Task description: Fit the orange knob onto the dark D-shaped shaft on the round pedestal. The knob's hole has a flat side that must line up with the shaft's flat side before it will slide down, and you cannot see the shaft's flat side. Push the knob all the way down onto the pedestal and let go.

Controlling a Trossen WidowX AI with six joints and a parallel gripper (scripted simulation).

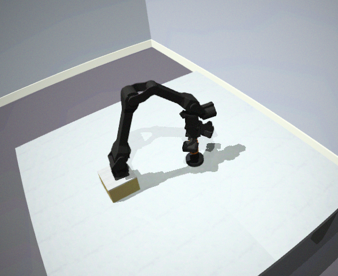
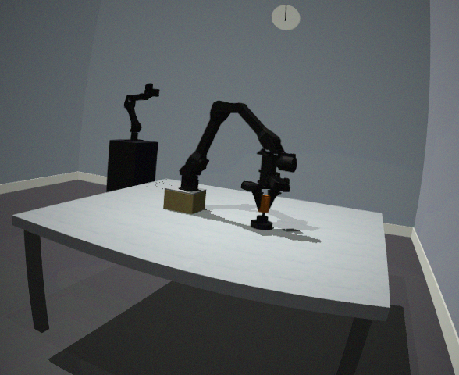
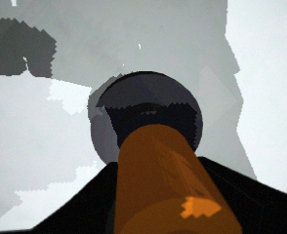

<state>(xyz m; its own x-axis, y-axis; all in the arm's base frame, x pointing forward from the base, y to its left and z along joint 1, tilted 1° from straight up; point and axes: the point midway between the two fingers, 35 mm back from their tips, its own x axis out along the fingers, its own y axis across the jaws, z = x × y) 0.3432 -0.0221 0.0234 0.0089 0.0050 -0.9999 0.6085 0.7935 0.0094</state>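
Now: the orange knob 2 cm above my gripper tip. From my gripper tip the other things lie so: dark round pedestal (4 cm below).
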